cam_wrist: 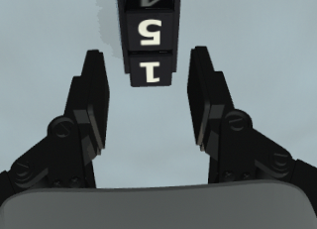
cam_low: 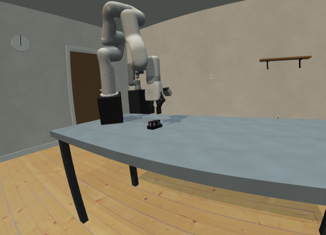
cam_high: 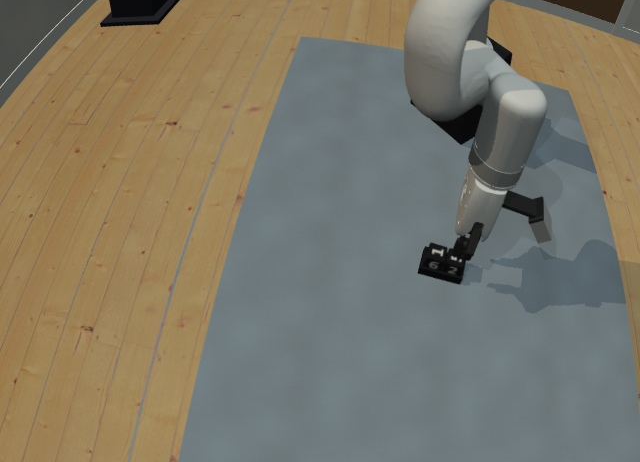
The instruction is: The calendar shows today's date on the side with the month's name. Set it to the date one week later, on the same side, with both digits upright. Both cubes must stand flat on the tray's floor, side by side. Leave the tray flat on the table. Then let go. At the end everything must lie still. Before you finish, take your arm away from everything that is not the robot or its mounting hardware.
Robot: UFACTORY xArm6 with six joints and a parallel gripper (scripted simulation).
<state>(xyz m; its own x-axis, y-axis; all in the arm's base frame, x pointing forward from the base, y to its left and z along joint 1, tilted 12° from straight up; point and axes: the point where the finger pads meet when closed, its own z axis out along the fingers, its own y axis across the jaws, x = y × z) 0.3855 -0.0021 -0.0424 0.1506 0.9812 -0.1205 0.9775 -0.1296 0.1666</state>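
Now: the black tray 2 cm to the right of my hand and 9 cm below it.
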